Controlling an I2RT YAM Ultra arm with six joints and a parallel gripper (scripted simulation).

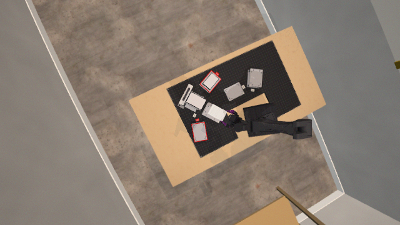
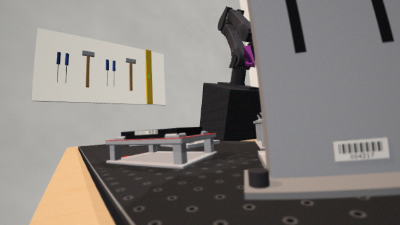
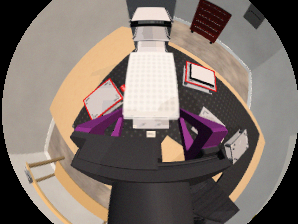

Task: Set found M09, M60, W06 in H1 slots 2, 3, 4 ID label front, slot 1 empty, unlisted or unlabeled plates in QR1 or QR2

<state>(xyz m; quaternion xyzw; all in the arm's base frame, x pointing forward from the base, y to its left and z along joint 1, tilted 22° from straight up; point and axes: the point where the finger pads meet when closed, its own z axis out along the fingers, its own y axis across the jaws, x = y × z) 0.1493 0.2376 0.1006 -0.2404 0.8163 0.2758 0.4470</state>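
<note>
The white well plate is 40 mm ahead of my hand and 40 mm to the left of it. From my hand the other things lie so: plate hotel H1: 250 mm ahead, 200 mm to the left, 70 mm below; then red-rimmed nest: 70 mm behind, 210 mm to the left, 190 mm below; then black-sided plate: 310 mm ahead, 50 mm to the right, 180 mm below.
</note>
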